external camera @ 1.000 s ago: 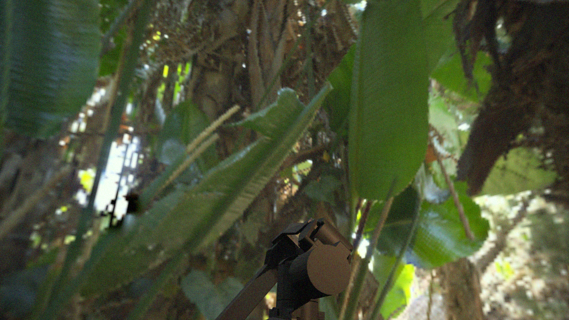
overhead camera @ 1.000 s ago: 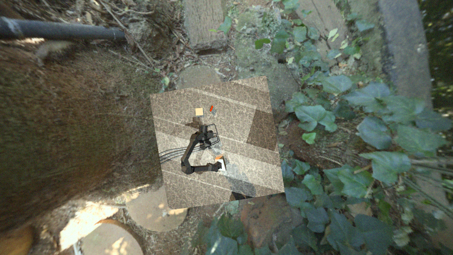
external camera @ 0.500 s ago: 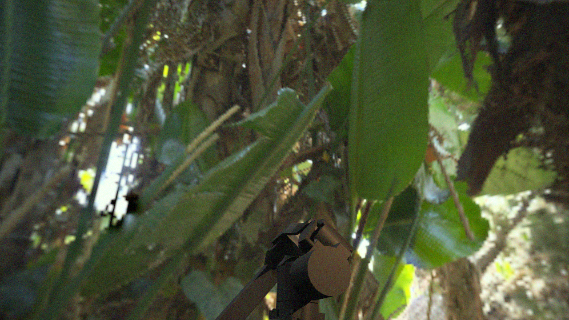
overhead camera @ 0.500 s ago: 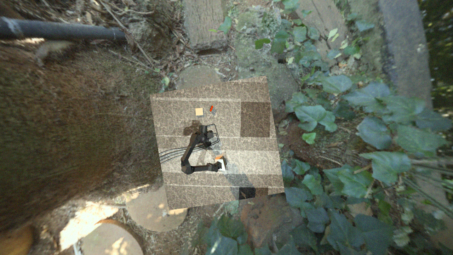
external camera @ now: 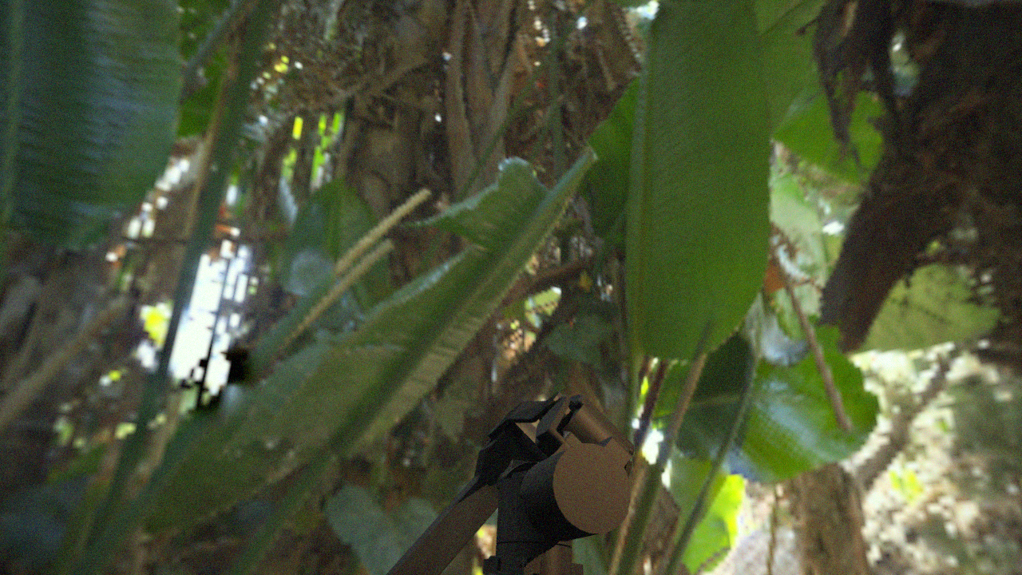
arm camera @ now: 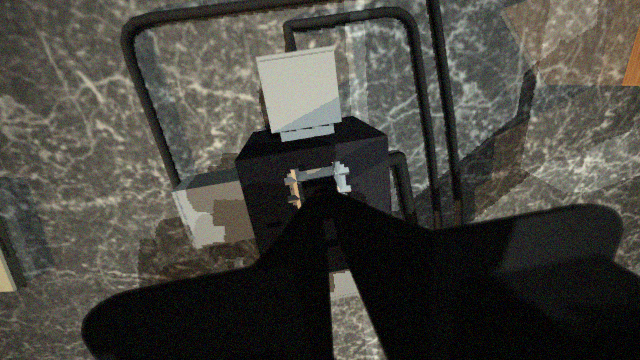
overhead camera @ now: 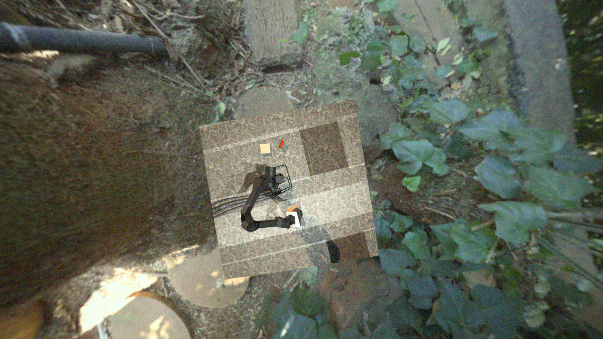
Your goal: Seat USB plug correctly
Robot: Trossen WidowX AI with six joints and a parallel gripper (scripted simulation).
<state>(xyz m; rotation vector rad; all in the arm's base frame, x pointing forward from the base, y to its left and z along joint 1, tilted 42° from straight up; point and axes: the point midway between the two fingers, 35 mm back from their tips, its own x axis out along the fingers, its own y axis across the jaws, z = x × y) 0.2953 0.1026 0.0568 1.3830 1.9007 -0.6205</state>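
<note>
Now: the socket 4 cm below my gripper tip. Also, from my gripper tip: tan box 25 cm ahead, 9 cm to the left, 10 cm below.
</note>
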